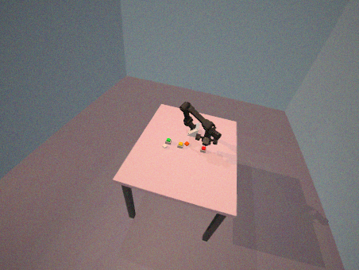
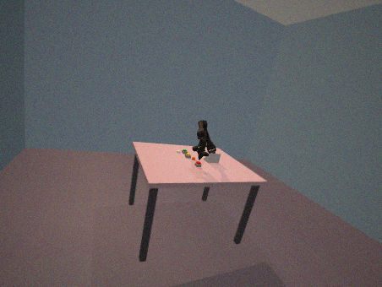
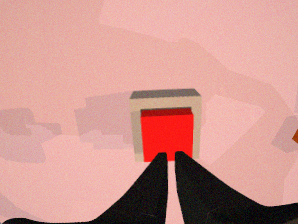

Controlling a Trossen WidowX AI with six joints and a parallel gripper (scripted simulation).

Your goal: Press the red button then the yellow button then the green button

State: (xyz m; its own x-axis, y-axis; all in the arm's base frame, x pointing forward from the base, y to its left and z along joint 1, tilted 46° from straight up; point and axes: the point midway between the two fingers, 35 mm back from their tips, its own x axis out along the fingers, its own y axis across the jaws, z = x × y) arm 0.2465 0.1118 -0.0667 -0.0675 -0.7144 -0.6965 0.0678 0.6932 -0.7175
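Right now my gripper tip is 3 cm above the red button. Round my gripper tip: green button (2 cm behind, 32 cm to the right, 3 cm below); then yellow button (21 cm to the right, 3 cm below); then orange block (4 cm behind, 16 cm to the right, 5 cm below).
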